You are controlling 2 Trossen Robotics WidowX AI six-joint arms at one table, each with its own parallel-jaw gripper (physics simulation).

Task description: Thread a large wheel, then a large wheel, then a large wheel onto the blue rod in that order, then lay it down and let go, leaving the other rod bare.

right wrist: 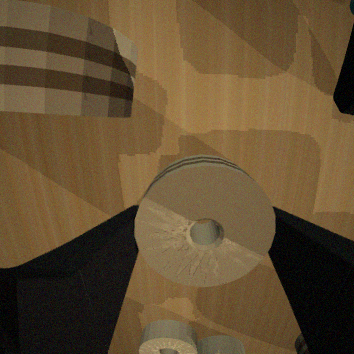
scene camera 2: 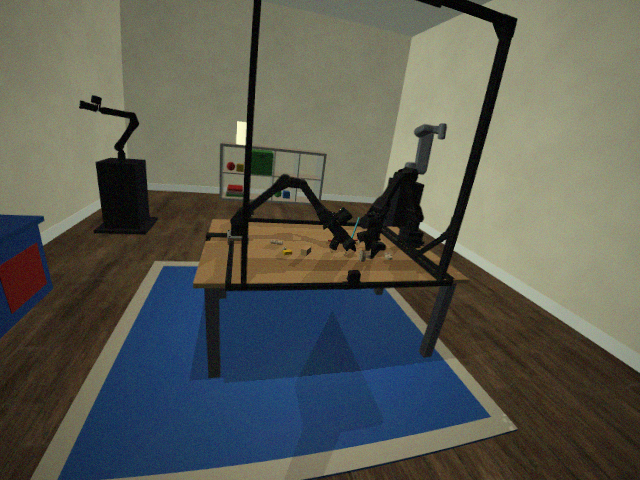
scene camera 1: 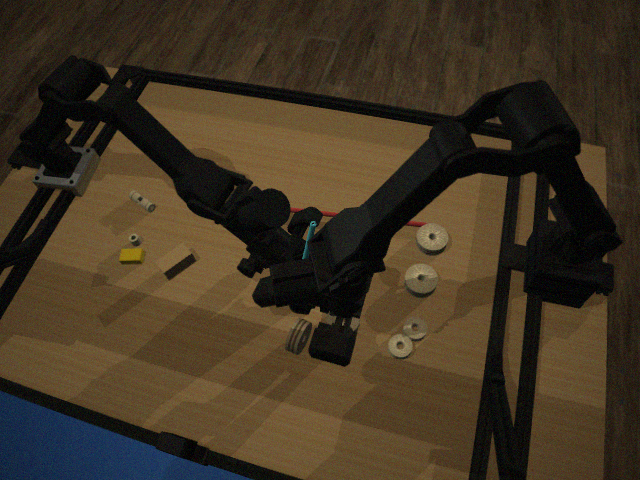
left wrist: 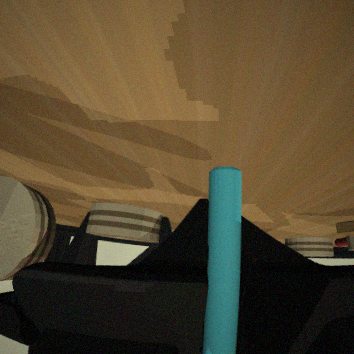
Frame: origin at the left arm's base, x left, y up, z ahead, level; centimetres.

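Seen in the pictures: left gripper, fingertip midpoint: (right wrist: 343,107) (scene camera 2: 355,250) (left wrist: 207,206); right gripper, fingertip midpoint: (right wrist: 201,213) (scene camera 2: 368,256) (scene camera 1: 343,322) (left wrist: 127,214); left arm's base, link origin: (scene camera 2: 237,233) (scene camera 1: 63,164); right arm's base, link origin: (scene camera 2: 412,229) (scene camera 1: 570,249).
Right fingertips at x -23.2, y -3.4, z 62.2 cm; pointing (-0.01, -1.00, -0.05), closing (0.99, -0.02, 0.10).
Pixels of each thing's top centre, then the offset from my right fingertips to it.
- blue rod, top centre: (scene camera 2: 356,217) dx +7.5, dy +17.9, dz -6.9 cm
- red rod, top centre: (scene camera 1: 355,215) dx +20.8, dy +0.7, dz -1.0 cm
- yellow block, top centre: (scene camera 1: 130,254) dx +6.3, dy +1.3, dz -40.6 cm
- wooden block, top centre: (scene camera 1: 173,257) (scene camera 2: 306,247) dx +6.2, dy +2.8, dz -31.5 cm
- small pale cylinder, top centre: (scene camera 1: 133,237) dx +9.7, dy +1.5, dz -41.3 cm
- banded pale cylinder, top centre: (scene camera 1: 140,198) dx +18.4, dy +1.6, dz -43.2 cm
The blue rod (scene camera 1: 309,240) (scene camera 2: 355,227) (left wrist: 225,200) stands upright and bare at its visible end, in my left gripper (left wrist: 207,206), which is shut on it; the right arm hides the left fingertips in scene camera 1. My right gripper (right wrist: 201,213) is shut on the rim of a large wheel (right wrist: 175,210) (left wrist: 125,222), lying flat, hole up. Another large wheel (scene camera 1: 298,335) (right wrist: 60,65) stands on its edge beside it. Two more large wheels (scene camera 1: 432,237) (scene camera 1: 421,279) lie flat at the right in scene camera 1. The red rod (scene camera 1: 330,213) lies bare behind the grippers.
Two small wheels (scene camera 1: 415,328) (scene camera 1: 400,345) lie right of the right gripper. A yellow block (scene camera 1: 131,255), a wooden block (scene camera 1: 180,260), a small pale cylinder (scene camera 1: 134,239) and a banded pale cylinder (scene camera 1: 142,200) lie at the left. The two arms are close together mid-table.
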